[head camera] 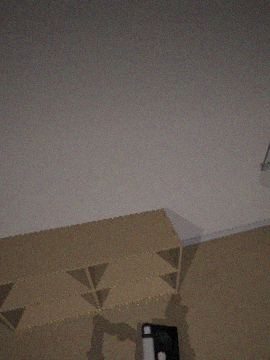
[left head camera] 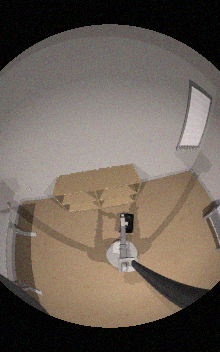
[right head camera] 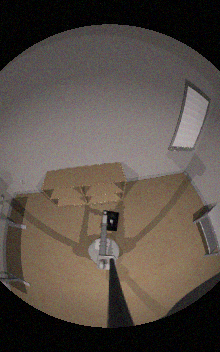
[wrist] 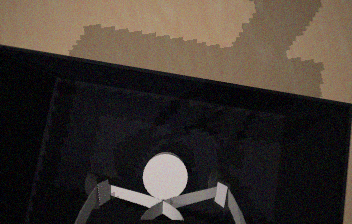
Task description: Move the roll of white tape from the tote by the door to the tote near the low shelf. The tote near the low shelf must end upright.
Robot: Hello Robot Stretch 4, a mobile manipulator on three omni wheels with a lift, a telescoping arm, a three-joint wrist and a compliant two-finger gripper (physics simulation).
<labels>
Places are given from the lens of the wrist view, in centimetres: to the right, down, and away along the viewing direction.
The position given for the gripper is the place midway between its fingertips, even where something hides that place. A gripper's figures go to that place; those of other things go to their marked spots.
gripper [wrist: 163, 179]: -1, 8, 24
roll of white tape [wrist: 165, 176]: -1, 7, 23
</labels>
